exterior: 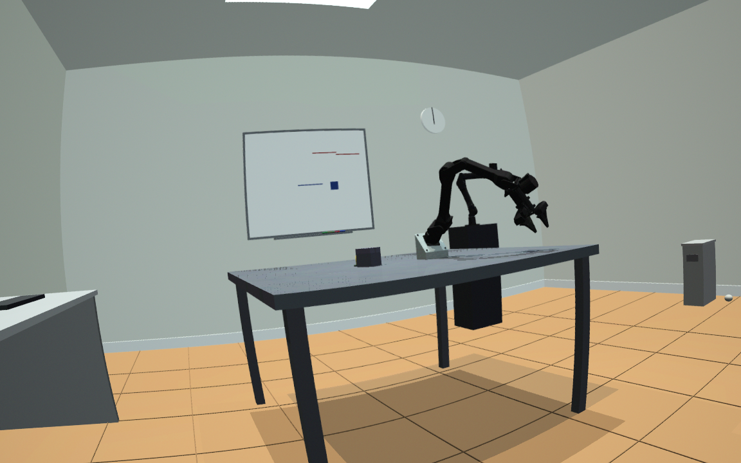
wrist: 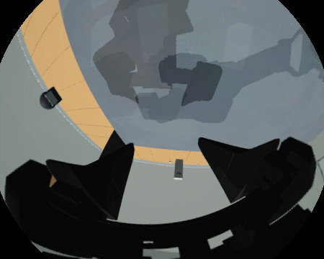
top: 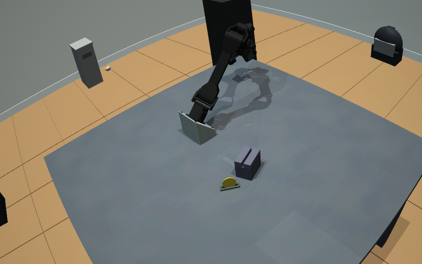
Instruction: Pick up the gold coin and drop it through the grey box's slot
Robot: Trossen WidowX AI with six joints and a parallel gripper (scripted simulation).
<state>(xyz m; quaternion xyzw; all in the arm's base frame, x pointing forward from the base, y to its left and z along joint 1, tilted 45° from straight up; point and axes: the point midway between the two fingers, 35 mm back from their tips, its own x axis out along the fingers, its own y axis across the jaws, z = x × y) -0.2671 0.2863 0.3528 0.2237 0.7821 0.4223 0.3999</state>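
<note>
My gripper tip is now 610 mm short of the gold coin, 540 mm to the left of it and 60 mm above it.
</note>
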